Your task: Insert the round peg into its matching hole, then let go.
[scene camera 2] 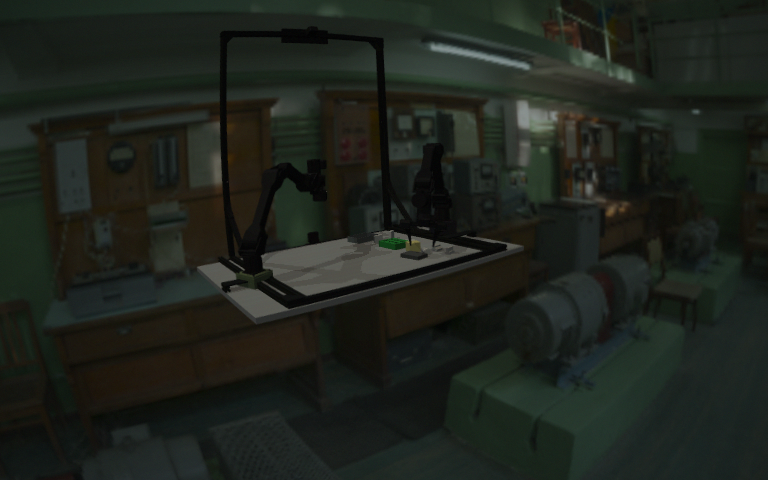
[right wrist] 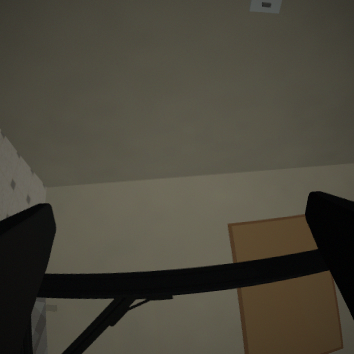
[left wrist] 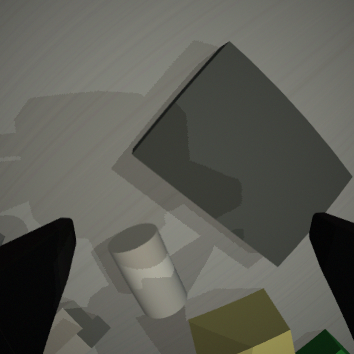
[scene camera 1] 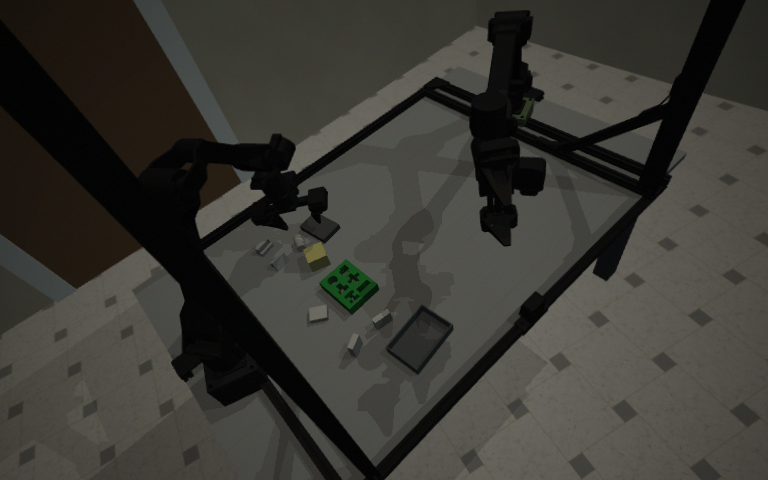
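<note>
The round peg (scene camera 1: 299, 242) (left wrist: 150, 275) is a pale cylinder on the table, between the yellow block and the dark plate; whether it stands or lies is unclear. My left gripper (scene camera 1: 301, 222) (scene camera 2: 422, 243) (left wrist: 196, 229) is open and empty above this area. In the left wrist view the peg shows below the line between the fingertips, nearer the left one. The green board (scene camera 1: 368, 298) (scene camera 2: 391, 243) (left wrist: 327, 345) has several shaped holes; its round hole (scene camera 1: 333, 279) is near its left corner. My right gripper (scene camera 1: 505, 223) (scene camera 2: 322, 180) (right wrist: 182, 211) is open, empty and high over the table.
A yellow block (scene camera 1: 317, 255) (scene camera 2: 412, 245) (left wrist: 240, 325) stands between the peg and the board. A dark plate (scene camera 1: 320, 228) (scene camera 2: 414, 255) (left wrist: 250, 150) lies beside the peg. Pale pieces (scene camera 1: 263, 247) (scene camera 1: 318, 313) (scene camera 1: 381, 318) lie around the board. A grey tray (scene camera 1: 416, 342) lies nearer the front.
</note>
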